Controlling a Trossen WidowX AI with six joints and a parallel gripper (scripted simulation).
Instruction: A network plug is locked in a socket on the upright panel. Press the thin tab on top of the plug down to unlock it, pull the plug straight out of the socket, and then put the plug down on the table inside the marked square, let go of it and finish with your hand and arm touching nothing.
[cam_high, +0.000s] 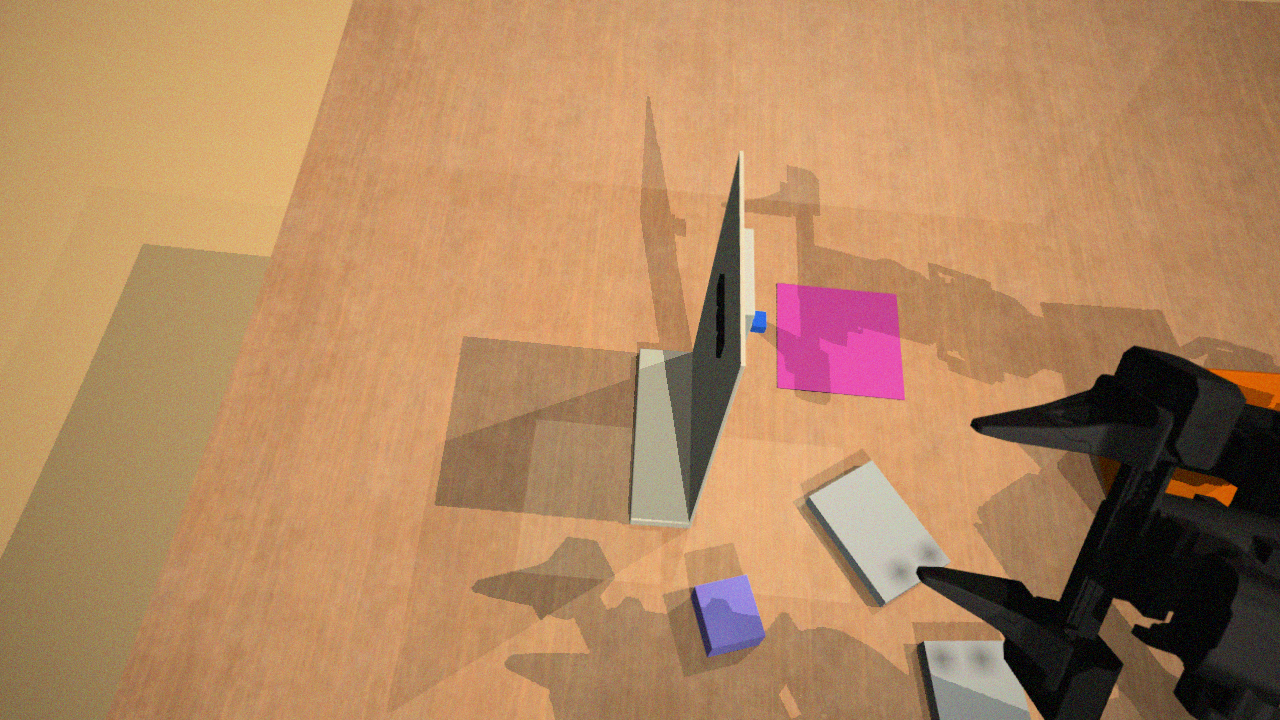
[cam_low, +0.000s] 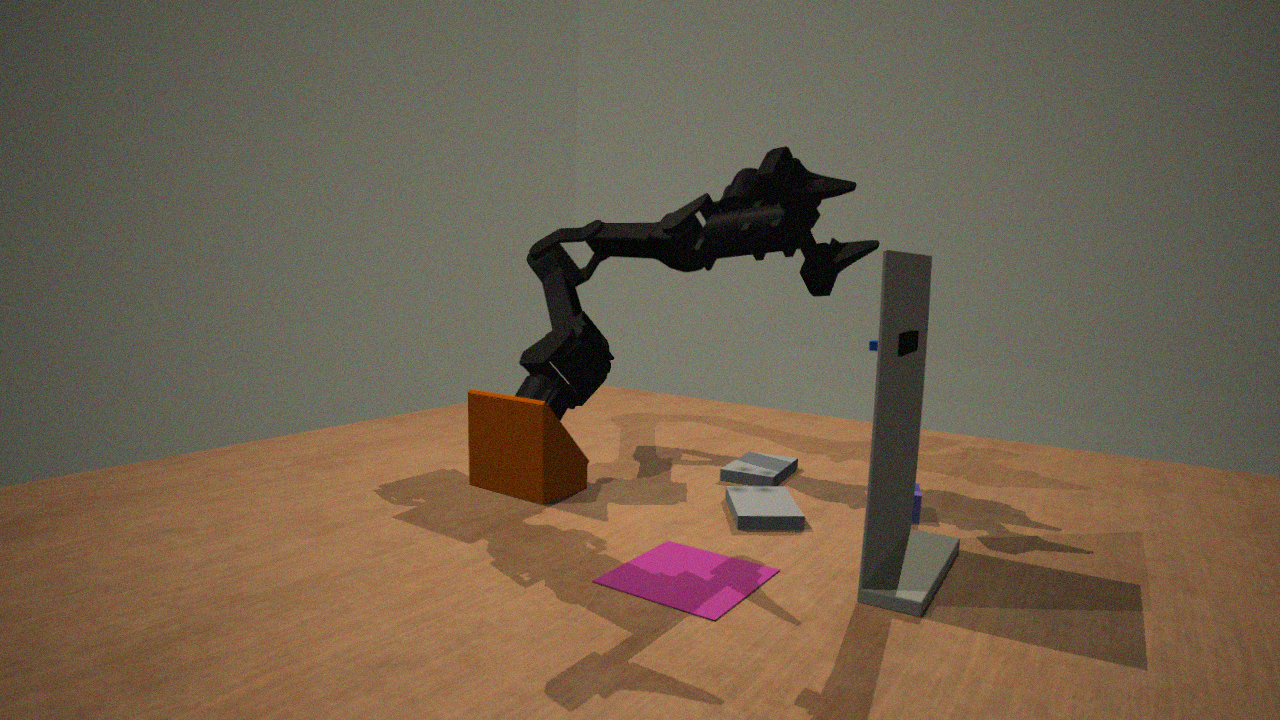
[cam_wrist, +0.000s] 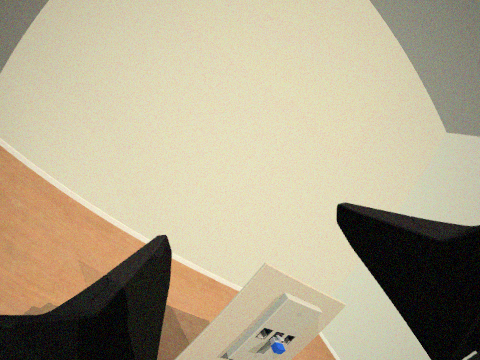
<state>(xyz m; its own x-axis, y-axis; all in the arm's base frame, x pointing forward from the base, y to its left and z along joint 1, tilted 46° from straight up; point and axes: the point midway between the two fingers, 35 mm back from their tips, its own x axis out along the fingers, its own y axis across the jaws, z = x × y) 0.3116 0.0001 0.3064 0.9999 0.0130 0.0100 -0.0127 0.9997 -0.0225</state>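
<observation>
The network plug is 100 mm ahead of my gripper tip, 170 mm to the right of it and 120 mm below it. From my gripper tip the other things lie so: magenta marked square (10 mm behind, 300 mm to the right, 330 mm below); then grey panel (120 mm ahead, 170 mm to the right, 200 mm below).
</observation>
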